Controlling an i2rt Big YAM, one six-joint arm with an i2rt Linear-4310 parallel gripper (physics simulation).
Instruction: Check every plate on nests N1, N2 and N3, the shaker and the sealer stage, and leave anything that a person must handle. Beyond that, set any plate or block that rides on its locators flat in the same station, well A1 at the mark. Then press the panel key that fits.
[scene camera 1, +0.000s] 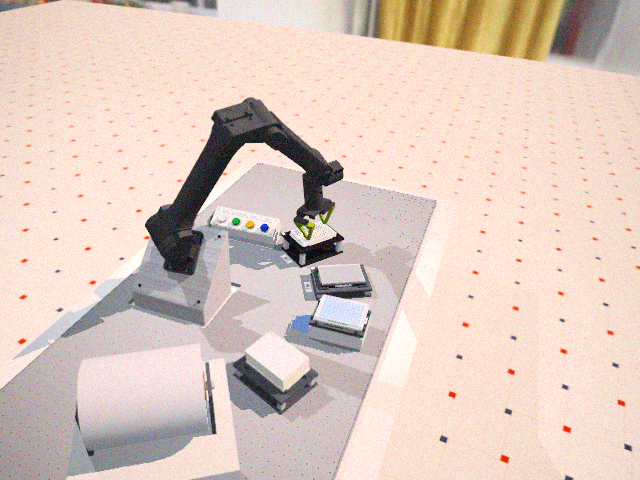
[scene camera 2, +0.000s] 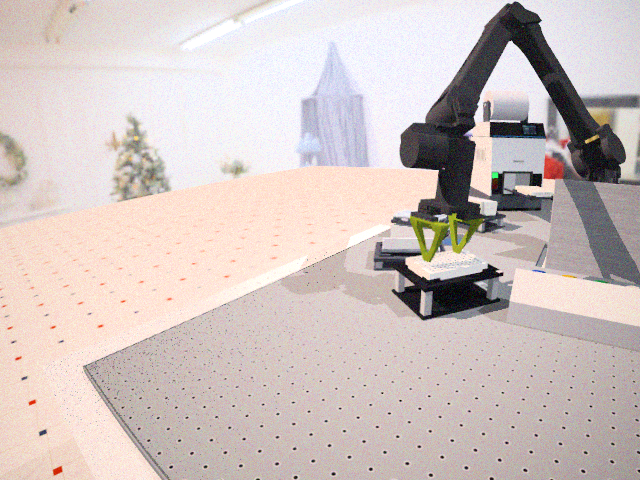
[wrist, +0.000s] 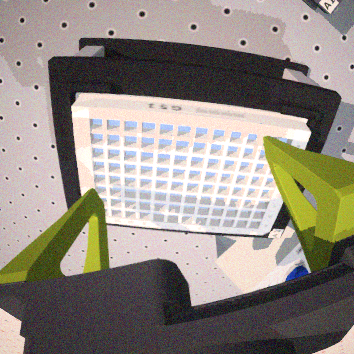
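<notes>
My gripper (scene camera 1: 316, 230) (scene camera 2: 443, 255) (wrist: 178, 171) is open, with its fingertips low over opposite ends of the white G51 well plate (scene camera 1: 325, 234) (scene camera 2: 448, 268) (wrist: 175, 176). The plate lies on a black raised nest (scene camera 2: 430, 283) (wrist: 200, 75); I cannot tell whether it is fully seated. An A1 label (wrist: 276, 233) shows at its near right corner. A grey-topped plate (scene camera 1: 341, 273) (scene camera 2: 405, 244) is on a low dark station. A bluish plate (scene camera 1: 342, 311) is on a white-based station (scene camera 1: 336, 338). A cream block (scene camera 1: 278, 359) is on another dark nest (scene camera 1: 258, 381).
The key panel (scene camera 1: 247, 235) beside the black nest has white, green, yellow and blue keys. A white machine (scene camera 2: 515, 155) with a large roll (scene camera 1: 142, 395) (scene camera 2: 509, 106) stands at the other end. The arm's grey base (scene camera 1: 180, 294) stands between them. Another A1 label (wrist: 328, 4) shows at the wrist view's top right.
</notes>
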